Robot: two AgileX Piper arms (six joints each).
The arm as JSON. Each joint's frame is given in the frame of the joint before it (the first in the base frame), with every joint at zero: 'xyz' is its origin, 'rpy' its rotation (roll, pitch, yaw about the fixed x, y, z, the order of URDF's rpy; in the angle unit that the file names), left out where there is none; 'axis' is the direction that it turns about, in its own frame. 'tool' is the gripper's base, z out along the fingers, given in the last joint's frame.
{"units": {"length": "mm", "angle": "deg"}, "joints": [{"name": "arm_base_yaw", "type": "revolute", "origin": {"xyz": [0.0, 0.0, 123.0]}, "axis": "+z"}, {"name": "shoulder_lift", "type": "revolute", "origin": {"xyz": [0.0, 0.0, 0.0], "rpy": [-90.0, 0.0, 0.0]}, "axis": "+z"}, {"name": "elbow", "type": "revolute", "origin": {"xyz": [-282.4, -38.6, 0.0]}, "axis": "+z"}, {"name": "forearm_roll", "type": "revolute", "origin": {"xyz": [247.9, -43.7, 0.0], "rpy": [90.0, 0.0, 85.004]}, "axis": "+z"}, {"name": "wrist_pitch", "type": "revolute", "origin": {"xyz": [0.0, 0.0, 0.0], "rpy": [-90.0, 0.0, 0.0]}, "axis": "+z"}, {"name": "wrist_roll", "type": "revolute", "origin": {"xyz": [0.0, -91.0, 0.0], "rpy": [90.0, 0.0, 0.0]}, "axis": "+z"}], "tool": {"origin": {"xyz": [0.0, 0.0, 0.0]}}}
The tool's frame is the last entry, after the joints.
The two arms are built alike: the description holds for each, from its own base.
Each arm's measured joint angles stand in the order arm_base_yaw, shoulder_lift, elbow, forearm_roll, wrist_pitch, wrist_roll.
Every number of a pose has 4 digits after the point.
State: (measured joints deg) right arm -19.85 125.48 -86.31 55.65 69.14 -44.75; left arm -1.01 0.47 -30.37 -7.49 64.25 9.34
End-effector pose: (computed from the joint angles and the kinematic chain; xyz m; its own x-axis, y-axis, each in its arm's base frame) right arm 0.4142 -0.0749 0.1500 -0.9629 0.1473 -0.2262 -0.0705 0.6715 0.7376; left arm -0.0102 -0.0105 0.2813 -0.4718 0.1134 -0.8744 0.1709 0.9847 0.0355
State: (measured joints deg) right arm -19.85 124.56 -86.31 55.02 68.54 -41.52; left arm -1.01 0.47 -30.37 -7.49 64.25 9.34
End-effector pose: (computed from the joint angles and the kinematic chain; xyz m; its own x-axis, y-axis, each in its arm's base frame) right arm 0.4138 -0.0756 0.1557 -0.9620 0.1819 -0.2034 -0.0273 0.6775 0.7350; left arm -0.0102 -0.0105 0.2813 -0.4718 0.1134 -0.8744 0.1709 0.9847 0.0355
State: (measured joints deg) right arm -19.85 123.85 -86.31 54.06 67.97 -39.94; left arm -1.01 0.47 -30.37 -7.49 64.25 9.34
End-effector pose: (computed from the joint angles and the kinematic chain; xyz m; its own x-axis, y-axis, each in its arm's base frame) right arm 0.4132 -0.0766 0.1595 -0.9608 0.1938 -0.1981 -0.0103 0.6894 0.7243; left arm -0.0102 -0.0105 0.2813 -0.4718 0.1134 -0.8744 0.1709 0.9847 0.0355
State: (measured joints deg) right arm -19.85 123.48 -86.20 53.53 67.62 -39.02; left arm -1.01 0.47 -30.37 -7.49 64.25 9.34
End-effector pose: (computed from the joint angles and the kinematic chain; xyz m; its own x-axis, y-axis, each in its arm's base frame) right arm 0.4126 -0.0770 0.1611 -0.9603 0.2017 -0.1930 0.0016 0.6953 0.7187; left arm -0.0102 -0.0105 0.2813 -0.4718 0.1134 -0.8744 0.1709 0.9847 0.0355
